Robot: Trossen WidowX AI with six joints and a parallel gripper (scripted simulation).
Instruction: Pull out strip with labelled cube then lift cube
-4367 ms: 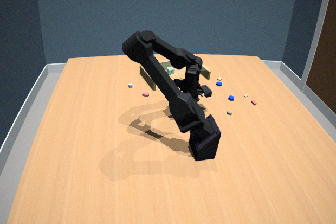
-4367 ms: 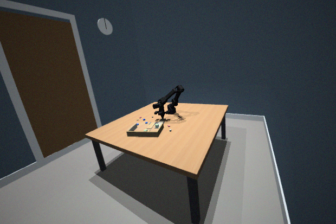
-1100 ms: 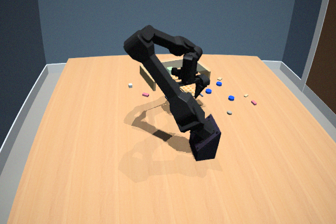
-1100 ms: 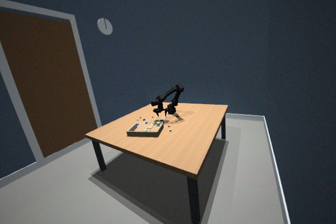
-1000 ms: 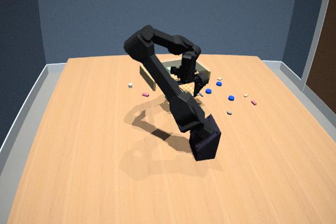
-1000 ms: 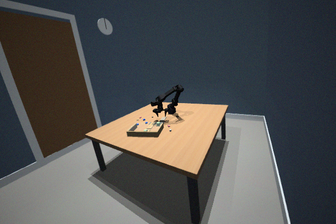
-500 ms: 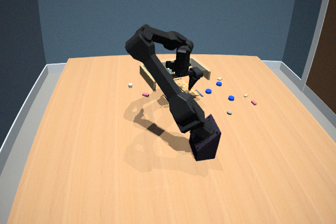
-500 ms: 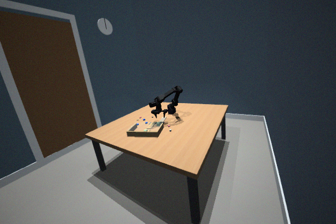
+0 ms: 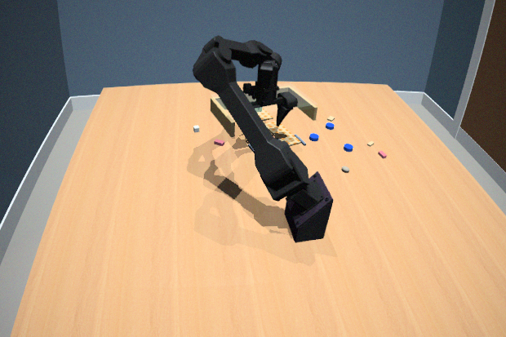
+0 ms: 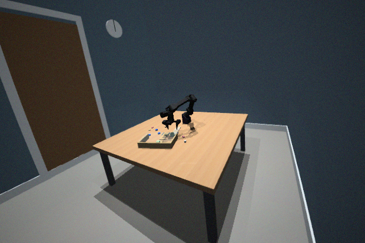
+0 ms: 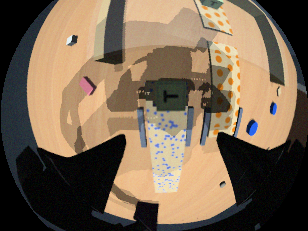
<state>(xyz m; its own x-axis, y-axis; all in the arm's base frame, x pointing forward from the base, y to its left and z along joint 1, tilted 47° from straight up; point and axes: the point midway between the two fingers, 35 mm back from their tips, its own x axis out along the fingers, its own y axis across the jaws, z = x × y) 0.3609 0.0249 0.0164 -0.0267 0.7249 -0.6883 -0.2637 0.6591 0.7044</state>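
Now: the orange-dotted strip 60 mm ahead of my gripper tip, 70 mm to the right of it and 60 mm below it. Also, from my gripper tip: grey piece 160 mm behind, 220 mm to the right, 50 mm below.
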